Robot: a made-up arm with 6 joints.
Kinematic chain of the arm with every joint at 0, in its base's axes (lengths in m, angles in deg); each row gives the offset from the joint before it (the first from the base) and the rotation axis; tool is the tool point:
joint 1: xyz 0 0 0.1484 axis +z
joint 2: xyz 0 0.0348 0 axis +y
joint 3: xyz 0 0 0.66 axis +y
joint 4: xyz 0 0 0.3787 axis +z
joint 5: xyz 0 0 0 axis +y
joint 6: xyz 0 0 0.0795 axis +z
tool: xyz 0 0 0
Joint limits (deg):
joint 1: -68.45..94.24
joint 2: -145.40..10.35
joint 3: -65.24..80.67
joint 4: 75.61..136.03
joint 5: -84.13..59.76
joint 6: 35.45..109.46
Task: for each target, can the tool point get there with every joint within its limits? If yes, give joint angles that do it. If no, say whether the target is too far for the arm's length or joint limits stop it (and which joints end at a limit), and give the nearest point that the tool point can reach.
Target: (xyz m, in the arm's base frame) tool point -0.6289 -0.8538 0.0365
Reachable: yes | joints 52.19 -86.95 -25.26 104.14 -52.74 89.22
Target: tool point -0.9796 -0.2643 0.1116
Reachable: yes | joints 16.55 -71.75 -50.59 99.65 -6.64 79.54
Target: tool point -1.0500 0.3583 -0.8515
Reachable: no: too far | nearest point -0.7865 0.2684 -0.6006 | short by 0.375 m
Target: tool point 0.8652 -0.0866 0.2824
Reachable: no: joint limits stop it (at a limit: joint 2, joint 3, joint 4) | nearest point 0.5493 -0.0550 0.7490 | short by 0.564 m
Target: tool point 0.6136 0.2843 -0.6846
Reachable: no: joint limits stop it (at a limit: joint 1, joint 2, joint 3, joint 5) | nearest point 0.0402 0.1757 -0.7476 | short by 0.587 m
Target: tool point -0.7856 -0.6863 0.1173
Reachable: yes | joints 46.31 -105.98 35.80 85.60 48.33 80.40
